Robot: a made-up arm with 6 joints.
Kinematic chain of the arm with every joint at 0, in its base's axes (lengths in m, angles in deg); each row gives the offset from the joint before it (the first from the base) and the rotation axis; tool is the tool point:
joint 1: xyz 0 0 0.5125 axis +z
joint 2: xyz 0.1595 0 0 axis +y
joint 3: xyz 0 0 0.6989 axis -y
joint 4: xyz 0 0 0.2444 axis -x
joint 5: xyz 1.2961 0 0 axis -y
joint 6: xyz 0.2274 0 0 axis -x
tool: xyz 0 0 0
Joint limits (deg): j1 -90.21..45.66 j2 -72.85..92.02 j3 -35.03..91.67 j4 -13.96..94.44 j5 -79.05..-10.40 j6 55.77..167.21
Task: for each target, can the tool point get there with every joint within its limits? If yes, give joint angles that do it. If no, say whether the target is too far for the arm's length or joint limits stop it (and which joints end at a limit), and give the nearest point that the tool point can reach.
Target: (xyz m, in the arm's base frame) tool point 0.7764 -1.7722 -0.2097
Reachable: yes | joints -63.96 65.76 16.32 65.13 -22.94 132.11
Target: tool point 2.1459 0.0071 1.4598
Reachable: yes | joints 2.01 59.97 77.30 38.68 -28.67 133.19
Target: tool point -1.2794 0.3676 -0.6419
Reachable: no: joint limits stop it (at a limit: joint 1, joint 2, joint 3) | nearest point -0.2042 -0.1704 -0.6856 | short by 1.203 m
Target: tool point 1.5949 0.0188 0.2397
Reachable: yes | joints 5.27 29.25 -13.33 39.06 -63.11 68.47
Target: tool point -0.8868 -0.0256 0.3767
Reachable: no: joint limits stop it (at a limit: joint 2, joint 3, joint 4, joint 5) | nearest point -1.8813 -0.0543 0.8239 | short by 1.091 m
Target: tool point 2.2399 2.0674 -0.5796
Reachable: no: too far | nearest point 1.6478 1.5209 -0.1869 | short by 0.896 m
